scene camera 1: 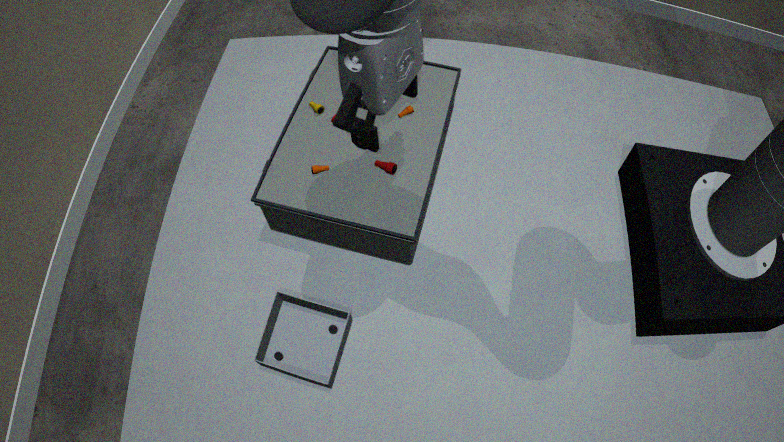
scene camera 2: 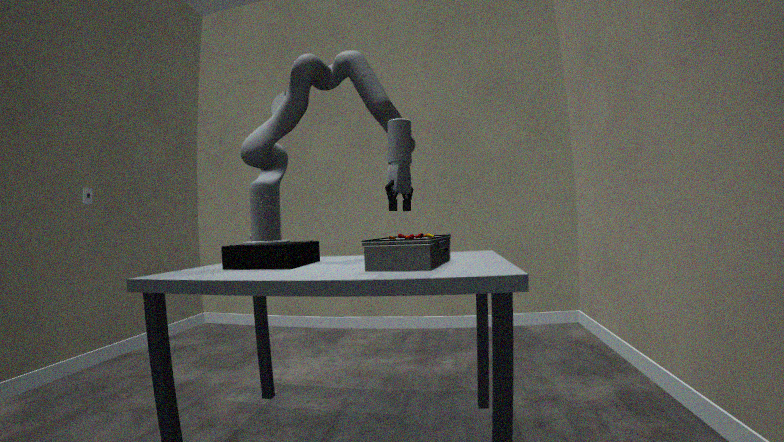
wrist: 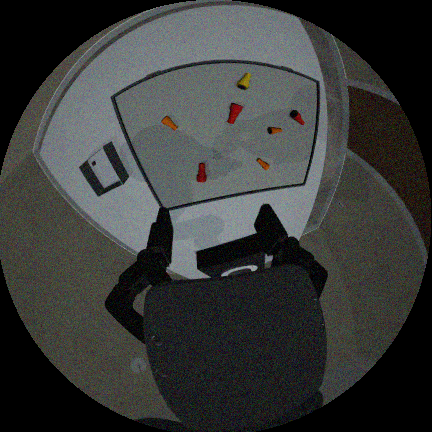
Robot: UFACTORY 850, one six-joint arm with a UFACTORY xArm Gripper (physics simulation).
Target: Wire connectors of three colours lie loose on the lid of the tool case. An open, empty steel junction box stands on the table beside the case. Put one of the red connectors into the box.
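My gripper (scene camera 1: 389, 118) (scene camera 2: 399, 208) (wrist: 215, 215) is open and empty, pointing down high above the lid of the tool case (scene camera 1: 340, 236) (scene camera 2: 398, 256) (wrist: 200, 82). A red connector (scene camera 1: 385, 166) (wrist: 201, 172) lies on the lid, nearest the fingers in the wrist view. A second red connector (scene camera 1: 334, 118) (wrist: 235, 113) is mostly hidden behind a finger in scene camera 1. A third red connector (wrist: 297, 118) lies near the lid's right edge in the wrist view, hidden in scene camera 1. The open junction box (scene camera 1: 312, 305) (wrist: 118, 161) stands empty on the table, apart from the case.
A yellow connector (scene camera 1: 316, 107) (wrist: 244, 81) and three orange connectors, one at the left (scene camera 1: 320, 169) (wrist: 169, 123), also lie on the lid. A raised dark rim runs round the lid. The arm's black base block (scene camera 1: 647, 247) (scene camera 2: 269, 256) stands across the table.
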